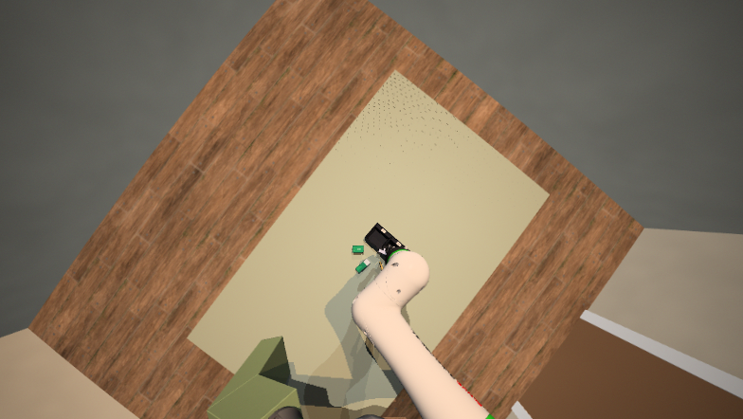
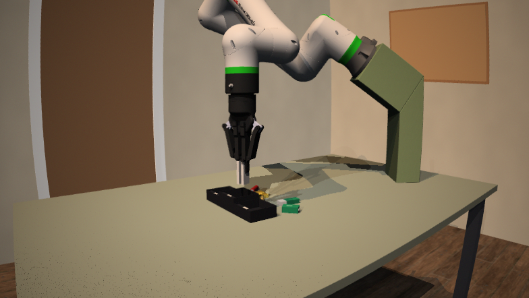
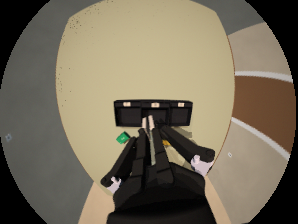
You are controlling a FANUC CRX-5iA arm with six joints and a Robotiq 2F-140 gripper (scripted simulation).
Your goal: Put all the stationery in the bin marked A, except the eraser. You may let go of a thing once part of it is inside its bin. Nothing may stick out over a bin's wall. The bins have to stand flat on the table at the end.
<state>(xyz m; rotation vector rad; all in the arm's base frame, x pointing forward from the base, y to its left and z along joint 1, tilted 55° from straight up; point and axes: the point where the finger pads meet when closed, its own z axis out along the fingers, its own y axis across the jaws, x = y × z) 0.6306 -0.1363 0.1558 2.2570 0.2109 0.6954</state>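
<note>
Now: hand 140 mm past the yellow block, 30 mm to the left of it and 100 mm above it. From my hand the other things lie so: brass thing 90 mm behind, 10 mm to the left, 100 mm below; green block 50 mm behind, 140 mm to the left, 100 mm below; green-and-white block 100 mm behind, 80 mm to the left, 100 mm below.
</note>
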